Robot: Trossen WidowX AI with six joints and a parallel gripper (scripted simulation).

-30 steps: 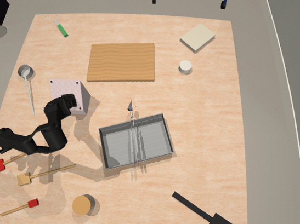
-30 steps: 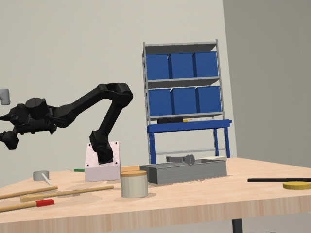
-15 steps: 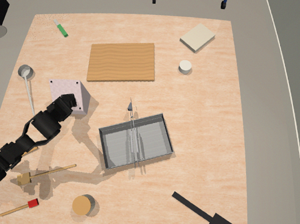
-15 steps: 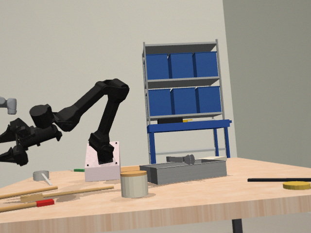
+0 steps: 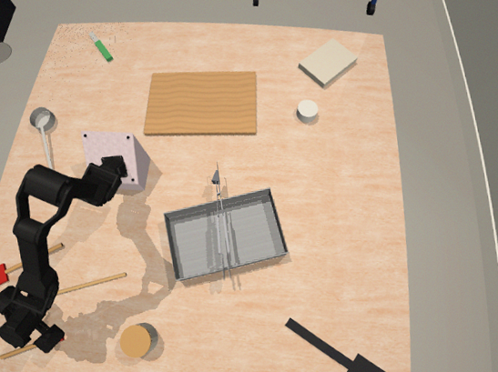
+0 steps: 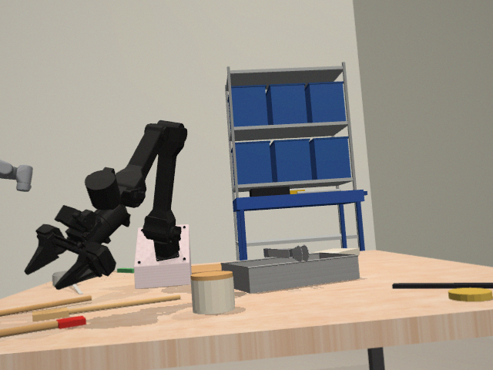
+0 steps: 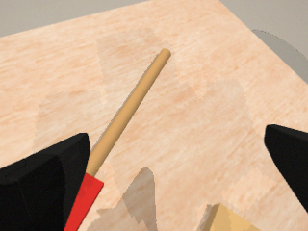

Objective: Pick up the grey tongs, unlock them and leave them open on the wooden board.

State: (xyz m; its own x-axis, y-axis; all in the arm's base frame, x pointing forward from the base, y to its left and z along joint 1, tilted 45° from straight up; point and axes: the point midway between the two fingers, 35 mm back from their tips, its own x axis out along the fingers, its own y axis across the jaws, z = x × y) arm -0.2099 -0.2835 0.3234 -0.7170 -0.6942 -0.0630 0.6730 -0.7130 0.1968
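Right now the grey roasting tin is 540 mm ahead of my gripper tip, 260 mm to the left of it and 50 mm below it. Also, from my gripper tip: yellow lock piece: 530 mm ahead, 360 mm to the left, 10 mm below; yellow disc: 750 mm ahead, 160 mm to the right, 70 mm below; cork-lidded jar: 310 mm ahead, 20 mm to the right, 50 mm below.
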